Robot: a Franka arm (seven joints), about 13 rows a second.
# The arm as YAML. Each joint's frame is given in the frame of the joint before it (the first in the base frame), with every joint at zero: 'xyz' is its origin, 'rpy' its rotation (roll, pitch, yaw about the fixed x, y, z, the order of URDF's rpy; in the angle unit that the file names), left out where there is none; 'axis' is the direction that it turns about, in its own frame. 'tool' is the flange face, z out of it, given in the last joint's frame.
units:
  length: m
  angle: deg
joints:
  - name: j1
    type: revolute
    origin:
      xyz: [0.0, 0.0, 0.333]
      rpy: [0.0, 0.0, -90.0]
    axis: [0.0, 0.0, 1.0]
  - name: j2
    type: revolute
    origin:
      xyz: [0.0, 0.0, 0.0]
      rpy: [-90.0, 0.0, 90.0]
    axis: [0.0, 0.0, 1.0]
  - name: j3
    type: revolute
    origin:
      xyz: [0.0, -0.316, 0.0]
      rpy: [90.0, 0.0, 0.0]
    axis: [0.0, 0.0, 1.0]
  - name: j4
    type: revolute
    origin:
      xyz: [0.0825, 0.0, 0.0]
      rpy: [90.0, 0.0, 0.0]
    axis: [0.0, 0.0, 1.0]
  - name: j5
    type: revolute
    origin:
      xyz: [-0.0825, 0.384, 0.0]
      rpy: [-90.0, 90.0, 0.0]
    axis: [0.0, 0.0, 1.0]
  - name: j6
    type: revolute
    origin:
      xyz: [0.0, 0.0, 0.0]
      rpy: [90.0, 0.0, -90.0]
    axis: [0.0, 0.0, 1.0]
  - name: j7
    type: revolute
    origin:
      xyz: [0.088, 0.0, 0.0]
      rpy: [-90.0, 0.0, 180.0]
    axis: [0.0, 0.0, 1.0]
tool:
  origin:
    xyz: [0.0, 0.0, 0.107]
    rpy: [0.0, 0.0, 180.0]
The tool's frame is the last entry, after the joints.
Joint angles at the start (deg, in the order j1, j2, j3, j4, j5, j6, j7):
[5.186, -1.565, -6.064, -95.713, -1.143, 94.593, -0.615]
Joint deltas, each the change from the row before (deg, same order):
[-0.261, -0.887, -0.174, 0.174, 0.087, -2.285, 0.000]
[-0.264, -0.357, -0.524, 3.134, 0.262, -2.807, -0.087]
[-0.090, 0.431, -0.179, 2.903, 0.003, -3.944, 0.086]
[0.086, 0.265, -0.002, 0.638, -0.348, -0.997, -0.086]
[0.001, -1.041, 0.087, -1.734, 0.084, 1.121, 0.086]
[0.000, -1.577, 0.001, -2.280, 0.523, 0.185, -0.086]
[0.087, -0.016, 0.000, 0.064, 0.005, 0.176, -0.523]
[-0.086, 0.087, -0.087, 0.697, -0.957, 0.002, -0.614]
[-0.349, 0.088, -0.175, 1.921, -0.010, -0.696, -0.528]
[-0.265, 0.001, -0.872, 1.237, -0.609, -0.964, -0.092]
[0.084, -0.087, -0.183, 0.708, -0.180, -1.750, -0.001]
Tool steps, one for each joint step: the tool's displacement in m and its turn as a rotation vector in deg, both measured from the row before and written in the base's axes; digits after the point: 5 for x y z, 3 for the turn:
[-0.00838, -0.00438, 0.00636, 0.208, 1.226, -0.476]
[-0.00541, -0.00730, 0.02491, 0.305, -0.687, -0.754]
[-0.00452, -0.00228, 0.01375, 0.017, 1.470, -0.404]
[-0.00039, 0.00024, 0.00125, -0.350, 0.638, 0.136]
[-0.00369, 0.00057, -0.00280, 0.184, -0.430, 0.031]
[-0.00856, 0.00051, -0.00388, 0.733, 0.502, 0.127]
[0.00031, 0.00077, 0.00092, 0.017, -0.257, 0.609]
[0.00048, -0.00352, 0.00488, -0.963, -0.571, 0.397]
[-0.00099, -0.00493, 0.01372, -0.047, -1.126, -0.026]
[-0.00277, -0.01190, 0.00845, -0.549, -0.229, -1.128]
[-0.00407, -0.00125, 0.00380, -0.079, 0.965, -0.171]

